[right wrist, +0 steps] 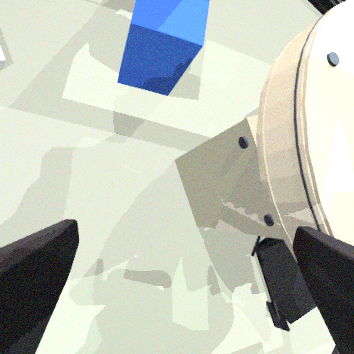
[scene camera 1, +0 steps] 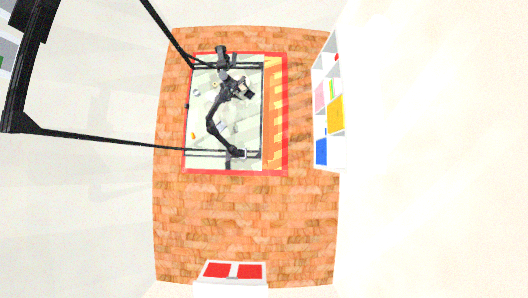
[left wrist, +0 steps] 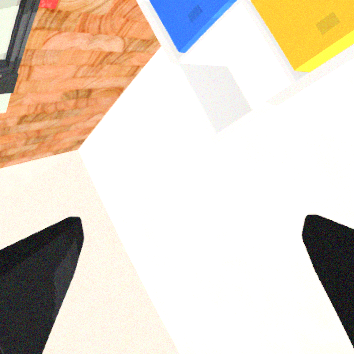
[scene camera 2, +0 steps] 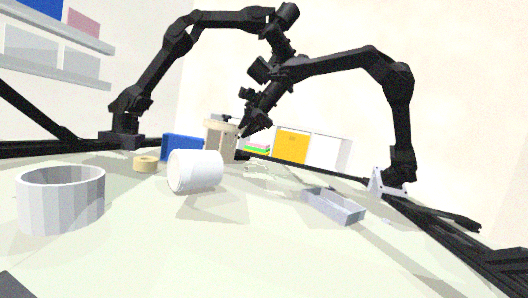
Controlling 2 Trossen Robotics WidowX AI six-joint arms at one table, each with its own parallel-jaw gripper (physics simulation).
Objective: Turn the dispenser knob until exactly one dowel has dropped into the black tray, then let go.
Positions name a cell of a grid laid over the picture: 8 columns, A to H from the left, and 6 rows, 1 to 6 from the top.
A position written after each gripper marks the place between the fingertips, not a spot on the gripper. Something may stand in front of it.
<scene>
The left gripper (left wrist: E4) is open, with nothing in its grasp. The right gripper (scene camera 2: D3) is open and touches a dispenser (right wrist: G3). A white cylinder (scene camera 2: C4), a grey tray (scene camera 2: F5) and a blue box (scene camera 2: C3) rest on the table.
The blue box is seen too in the right wrist view (right wrist: D1). The right gripper is seen too in the right wrist view (right wrist: E4). The left wrist view does not show the blue box: it is out of frame. The left wrist view does not show the white cylinder: it is out of frame.
</scene>
